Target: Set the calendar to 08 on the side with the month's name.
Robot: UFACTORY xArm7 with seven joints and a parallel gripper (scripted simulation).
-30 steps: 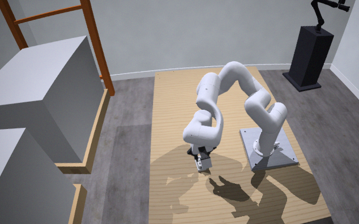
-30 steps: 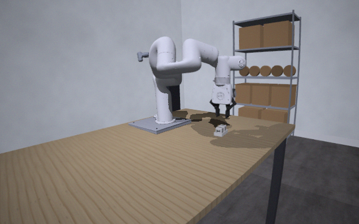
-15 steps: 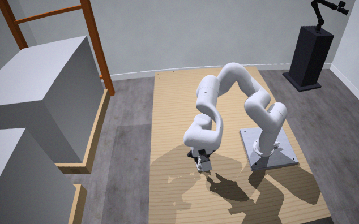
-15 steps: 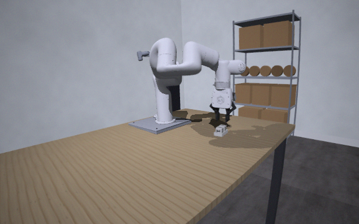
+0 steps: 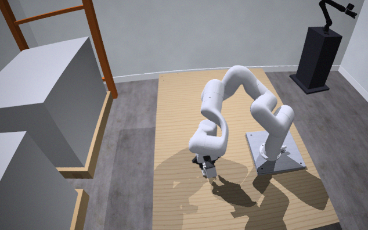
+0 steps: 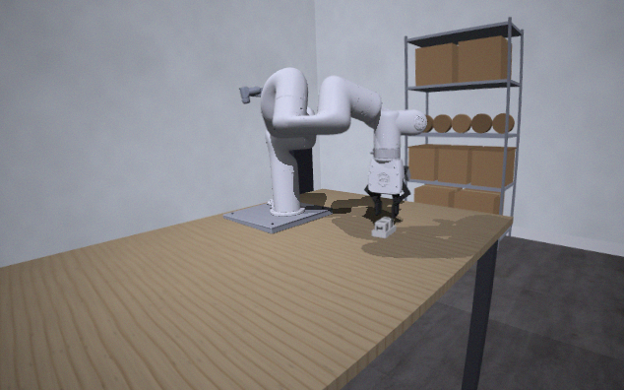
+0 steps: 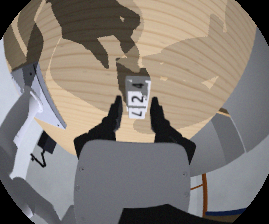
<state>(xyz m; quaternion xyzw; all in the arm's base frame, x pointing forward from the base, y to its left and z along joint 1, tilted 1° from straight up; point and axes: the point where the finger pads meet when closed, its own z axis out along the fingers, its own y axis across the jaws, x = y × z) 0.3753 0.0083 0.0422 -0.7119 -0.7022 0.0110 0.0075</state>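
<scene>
My gripper is now 40 mm above the white digit cube. From my hand the other things lie so: white tray (20 mm to the right, 60 mm below).
</scene>
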